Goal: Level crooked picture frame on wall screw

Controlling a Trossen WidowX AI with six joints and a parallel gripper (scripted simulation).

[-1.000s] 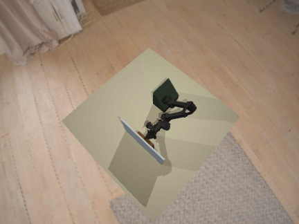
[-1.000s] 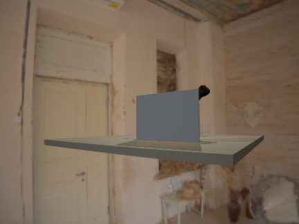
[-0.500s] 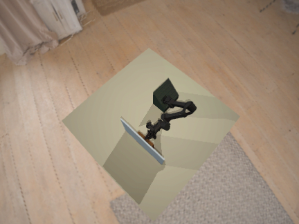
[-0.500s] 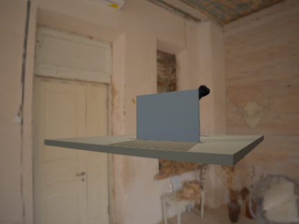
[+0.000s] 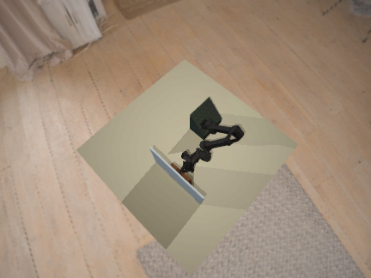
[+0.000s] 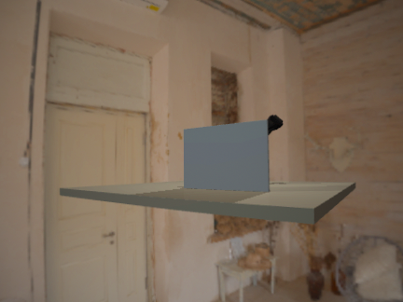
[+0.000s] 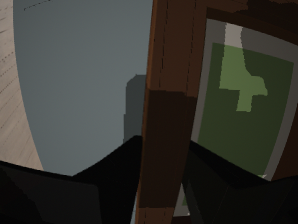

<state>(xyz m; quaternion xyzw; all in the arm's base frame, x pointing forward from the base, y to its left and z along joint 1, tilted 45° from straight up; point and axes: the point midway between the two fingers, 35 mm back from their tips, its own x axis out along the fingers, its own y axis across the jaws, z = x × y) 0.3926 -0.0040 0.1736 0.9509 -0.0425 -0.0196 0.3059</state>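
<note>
The picture frame is 1 cm to the left of my gripper tip and 5 cm below it. Also, from my gripper tip: grey-blue wall panel (2 cm ahead, 1 cm to the right, 7 cm below).
</note>
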